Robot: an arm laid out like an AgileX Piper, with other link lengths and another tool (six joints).
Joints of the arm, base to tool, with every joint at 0 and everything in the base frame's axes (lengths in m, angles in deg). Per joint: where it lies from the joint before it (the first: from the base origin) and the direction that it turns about. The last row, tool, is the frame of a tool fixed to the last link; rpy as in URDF.
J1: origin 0 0 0.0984 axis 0 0 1
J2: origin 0 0 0 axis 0 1 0
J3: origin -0.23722 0 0.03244 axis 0 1 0
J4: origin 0.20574 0 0.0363 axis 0.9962 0 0.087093
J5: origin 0 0 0 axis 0 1 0
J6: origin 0.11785 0 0.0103 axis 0.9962 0 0.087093
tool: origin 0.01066 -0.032 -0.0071 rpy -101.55 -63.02 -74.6
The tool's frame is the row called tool.
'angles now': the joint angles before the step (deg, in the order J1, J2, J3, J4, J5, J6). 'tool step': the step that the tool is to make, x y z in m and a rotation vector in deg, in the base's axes. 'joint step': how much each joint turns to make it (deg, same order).
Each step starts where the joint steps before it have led.
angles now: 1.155, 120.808, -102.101, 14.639, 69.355, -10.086
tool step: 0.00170, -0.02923, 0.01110, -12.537, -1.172, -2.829
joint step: 0.001, -0.332, -1.474, -13.733, 0.122, 5.984
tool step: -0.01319, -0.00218, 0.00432, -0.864, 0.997, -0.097
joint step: -0.001, -3.114, 4.137, -0.906, -0.012, 0.294
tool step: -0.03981, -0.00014, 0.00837, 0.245, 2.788, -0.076
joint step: 0.000, -8.885, 11.668, 0.311, 0.000, -0.001
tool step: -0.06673, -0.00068, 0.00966, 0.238, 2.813, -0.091
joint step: 0.001, -14.768, 17.575, 0.308, 0.000, 0.002
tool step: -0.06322, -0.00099, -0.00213, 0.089, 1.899, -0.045
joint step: -0.001, -13.763, 15.688, 0.135, -0.028, -0.001
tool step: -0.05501, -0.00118, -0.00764, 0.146, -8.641, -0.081
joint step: -0.001, -18.723, 16.614, 0.001, -6.534, -0.001
